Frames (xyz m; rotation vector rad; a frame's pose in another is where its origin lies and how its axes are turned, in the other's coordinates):
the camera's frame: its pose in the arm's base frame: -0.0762 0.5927 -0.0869 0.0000 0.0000 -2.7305
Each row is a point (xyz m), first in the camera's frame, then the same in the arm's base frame.
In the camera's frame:
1: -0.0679 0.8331 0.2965
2: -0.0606 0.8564 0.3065
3: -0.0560 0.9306 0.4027
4: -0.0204 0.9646 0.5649
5: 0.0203 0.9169 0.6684
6: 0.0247 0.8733 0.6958
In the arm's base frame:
1: 0.3190 -0.1439 0.2096
2: 0.3216 -0.1681 0.2196
3: 0.3470 -0.2380 0.3158
4: 0.3280 -0.2834 0.4780
5: 0.2716 -0.2559 0.5815
6: 0.2501 -0.2177 0.6089

